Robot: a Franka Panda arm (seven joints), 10 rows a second.
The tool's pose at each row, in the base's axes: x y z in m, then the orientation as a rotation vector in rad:
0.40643 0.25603 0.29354 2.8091 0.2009 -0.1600
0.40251 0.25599 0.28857 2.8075 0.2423 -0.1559
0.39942 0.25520 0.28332 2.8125 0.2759 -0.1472
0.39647 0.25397 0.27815 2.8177 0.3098 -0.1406
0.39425 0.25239 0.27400 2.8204 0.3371 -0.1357
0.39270 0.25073 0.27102 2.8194 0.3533 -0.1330
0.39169 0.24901 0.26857 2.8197 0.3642 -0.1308
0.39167 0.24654 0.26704 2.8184 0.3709 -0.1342
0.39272 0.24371 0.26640 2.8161 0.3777 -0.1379
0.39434 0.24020 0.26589 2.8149 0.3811 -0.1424
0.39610 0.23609 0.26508 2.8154 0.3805 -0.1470
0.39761 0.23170 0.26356 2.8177 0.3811 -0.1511
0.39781 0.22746 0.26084 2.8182 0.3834 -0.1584
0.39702 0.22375 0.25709 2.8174 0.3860 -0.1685
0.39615 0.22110 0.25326 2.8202 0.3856 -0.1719
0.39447 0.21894 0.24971 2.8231 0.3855 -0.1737
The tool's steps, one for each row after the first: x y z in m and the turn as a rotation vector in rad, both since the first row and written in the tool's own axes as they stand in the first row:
-0.00320 -0.00210 0.00504 -0.0007 0.0075 -0.0282
-0.00564 -0.00344 0.01052 0.0048 0.0179 -0.0503
-0.00801 -0.00433 0.01604 0.0111 0.0268 -0.0729
-0.00983 -0.00446 0.02066 0.0150 0.0336 -0.0911
-0.01116 -0.00406 0.02414 0.0149 0.0373 -0.1019
-0.01204 -0.00335 0.02709 0.0158 0.0401 -0.1092
-0.01215 -0.00150 0.02933 0.0153 0.0385 -0.1142
-0.01137 0.00112 0.03075 0.0139 0.0365 -0.1193
-0.01013 0.00451 0.03222 0.0134 0.0338 -0.1222
-0.00879 0.00840 0.03415 0.0143 0.0306 -0.1223
-0.00763 0.01229 0.03687 0.0170 0.0281 -0.1231
-0.00758 0.01547 0.04078 0.0184 0.0235 -0.1255
-0.00831 0.01769 0.04558 0.0188 0.0168 -0.1284
-0.00898 0.01887 0.05012 0.0219 0.0147 -0.1284
-0.01042 0.01955 0.05431 0.0250 0.0138 -0.1285

